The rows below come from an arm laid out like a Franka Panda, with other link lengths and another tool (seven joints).
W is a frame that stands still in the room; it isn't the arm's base.
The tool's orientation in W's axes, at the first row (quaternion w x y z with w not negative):
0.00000 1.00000 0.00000 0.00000
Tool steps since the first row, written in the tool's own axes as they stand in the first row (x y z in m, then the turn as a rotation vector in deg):
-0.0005 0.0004 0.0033 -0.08 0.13 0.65
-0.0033 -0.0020 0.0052 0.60 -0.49 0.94
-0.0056 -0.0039 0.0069 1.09 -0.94 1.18
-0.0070 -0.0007 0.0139 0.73 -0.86 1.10
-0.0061 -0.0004 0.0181 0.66 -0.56 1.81
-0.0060 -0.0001 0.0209 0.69 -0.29 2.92
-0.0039 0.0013 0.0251 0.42 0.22 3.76
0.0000 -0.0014 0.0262 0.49 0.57 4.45
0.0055 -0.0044 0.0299 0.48 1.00 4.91
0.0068 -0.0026 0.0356 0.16 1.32 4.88
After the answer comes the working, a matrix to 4 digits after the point.
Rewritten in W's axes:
-0.0005 -0.0004 -0.0033 -0.08 -0.13 -0.65
-0.0033 0.0020 -0.0052 0.60 0.49 -0.94
-0.0056 0.0039 -0.0069 1.09 0.94 -1.18
-0.0070 0.0007 -0.0139 0.73 0.86 -1.10
-0.0061 0.0004 -0.0181 0.66 0.56 -1.81
-0.0060 0.0001 -0.0209 0.69 0.29 -2.92
-0.0039 -0.0013 -0.0251 0.42 -0.22 -3.76
0.0000 0.0014 -0.0262 0.49 -0.57 -4.45
0.0055 0.0044 -0.0299 0.48 -1.00 -4.91
0.0068 0.0026 -0.0356 0.16 -1.32 -4.88

The tool's axes in the first row as the columns of a matrix, in W's axes (rounded; the answer above uses it unrounded):
1.0000 0.0000 0.0000
0.0000 -1.0000 0.0000
0.0000 0.0000 -1.0000

